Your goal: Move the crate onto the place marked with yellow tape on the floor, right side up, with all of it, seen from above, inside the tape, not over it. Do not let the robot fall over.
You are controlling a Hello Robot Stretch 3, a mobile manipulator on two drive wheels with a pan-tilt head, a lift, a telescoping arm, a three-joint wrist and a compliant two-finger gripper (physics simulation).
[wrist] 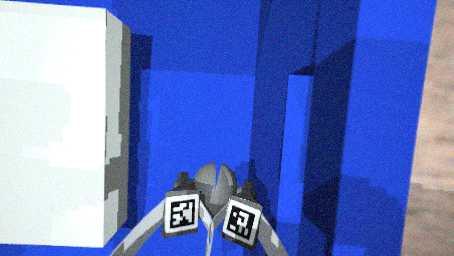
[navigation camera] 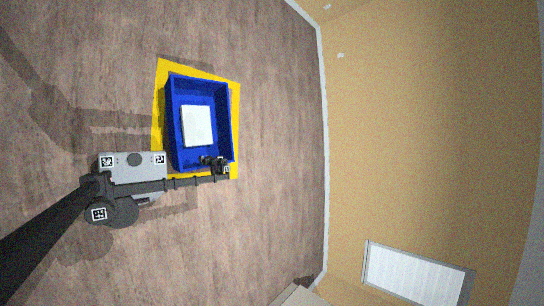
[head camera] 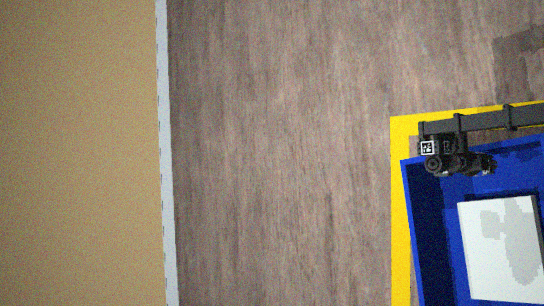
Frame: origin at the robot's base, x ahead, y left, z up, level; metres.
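Seen in the pictures: gripper, fingertip midpoint: [navigation camera: 199,159] [head camera: 492,164]; robot's base at its link origin: [navigation camera: 135,158].
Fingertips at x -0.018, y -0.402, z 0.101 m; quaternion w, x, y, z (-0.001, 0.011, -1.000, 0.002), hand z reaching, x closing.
Pixels of each thing's middle, then the offset from my fingertips to it.
- blue open crate at the middle of its body: [head camera: 495,252] [navigation camera: 199,124] 0.250 m ahead, 0.003 m right, 0.009 m up
- white block at the middle of its body: [head camera: 502,248] [navigation camera: 196,125] 0.250 m ahead, 0.003 m right, 0.056 m down
The blue open crate [head camera: 450,230] [navigation camera: 197,95] [wrist: 200,115] stands upright on the floor, turned slightly within the yellow tape [head camera: 399,225] [navigation camera: 156,125]. In the head view its near left rim corner overlaps the tape's inner edge; in the navigation view its lower right corner overlaps the right strip. The raised rim makes the floor outline hard to judge. A white block [head camera: 480,260] [navigation camera: 197,125] [wrist: 50,125] lies inside. My gripper [head camera: 492,166] [navigation camera: 202,160] [wrist: 214,182] is shut and empty, over or inside the crate between the block and an end wall. Contact is unclear.
My base [navigation camera: 132,172] stands beside the tape's lower left corner, overlapping it in view. The arm [head camera: 480,120] [navigation camera: 145,186] extends along the crate's end. A tan wall [head camera: 75,150] [navigation camera: 400,150] with a pale skirting [head camera: 167,200] [navigation camera: 325,150] runs beyond. A beige object [navigation camera: 300,297] stands at the bottom.
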